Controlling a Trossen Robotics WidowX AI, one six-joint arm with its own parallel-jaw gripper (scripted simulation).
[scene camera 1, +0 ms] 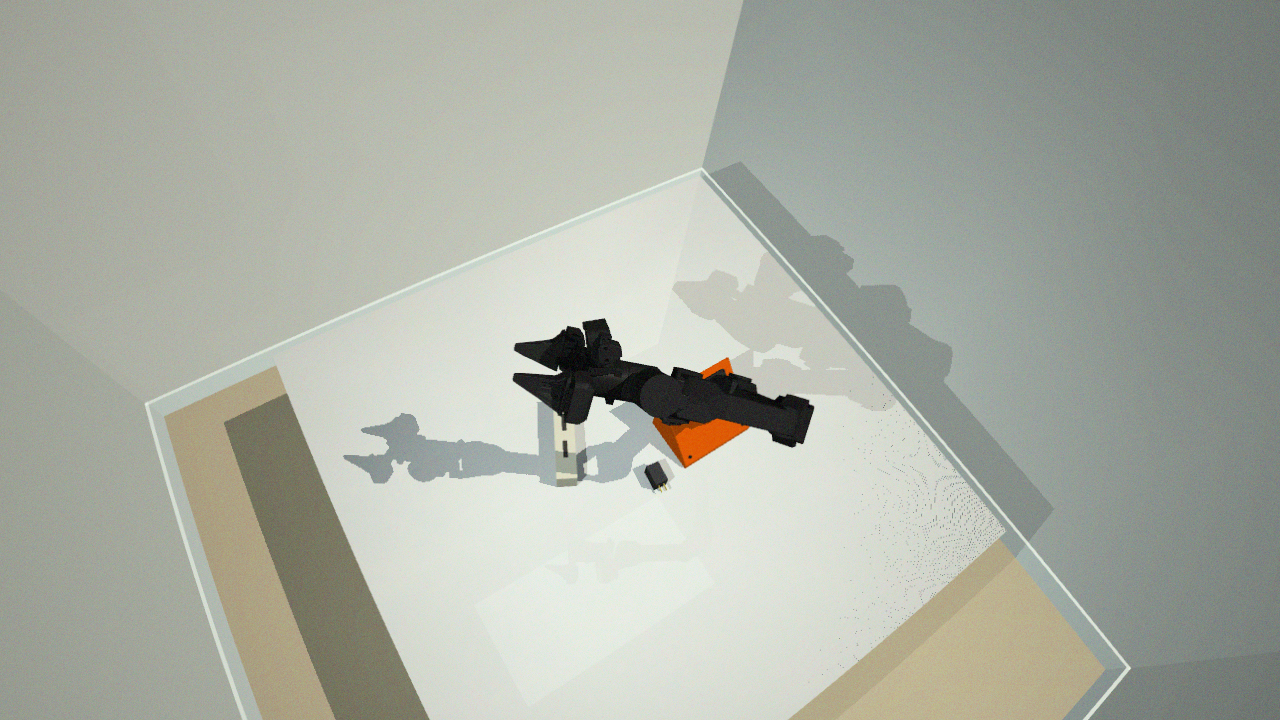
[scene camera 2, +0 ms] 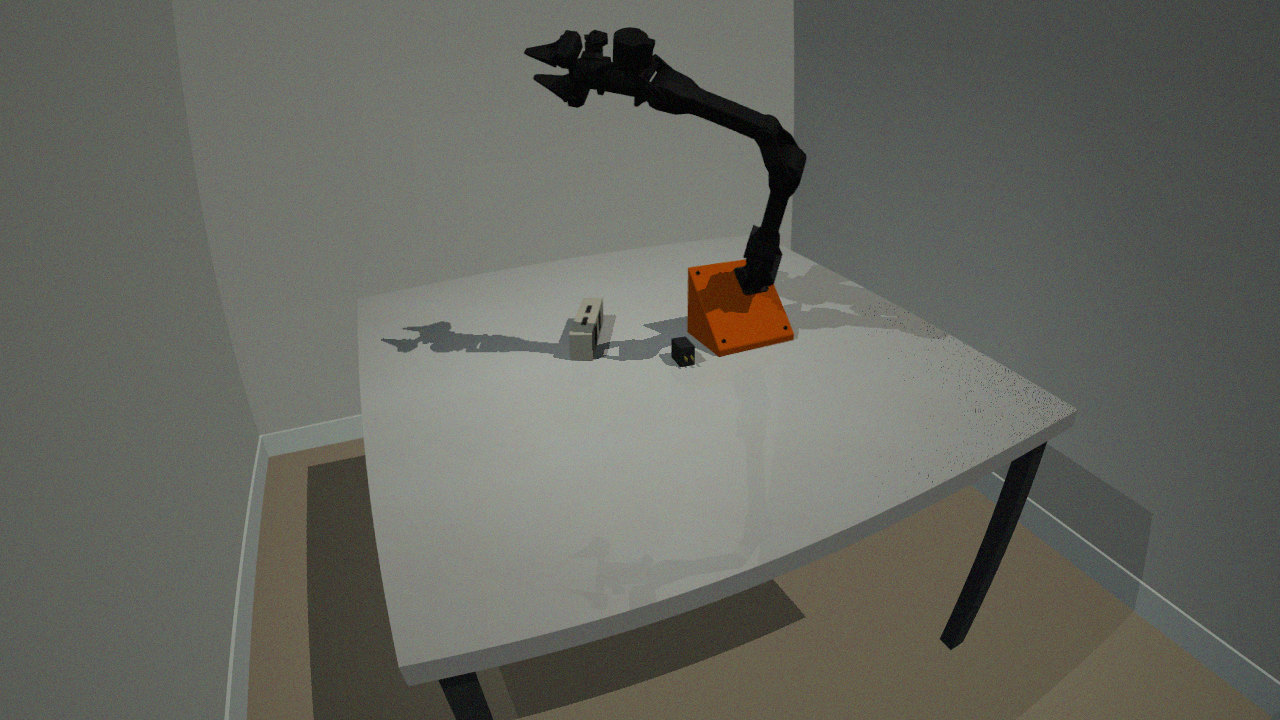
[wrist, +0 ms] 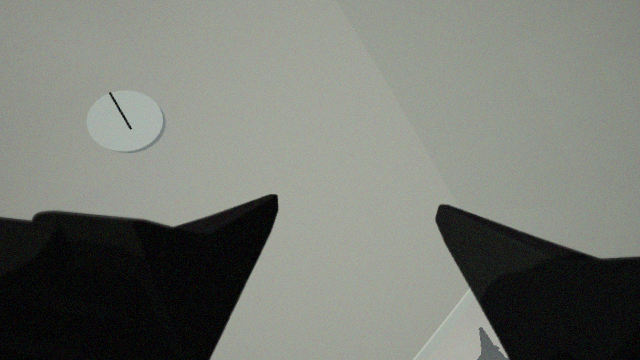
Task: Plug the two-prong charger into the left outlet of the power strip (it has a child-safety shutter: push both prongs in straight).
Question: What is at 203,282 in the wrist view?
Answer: My gripper.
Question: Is my gripper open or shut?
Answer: Open.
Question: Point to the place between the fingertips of my gripper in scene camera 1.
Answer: At 513,361
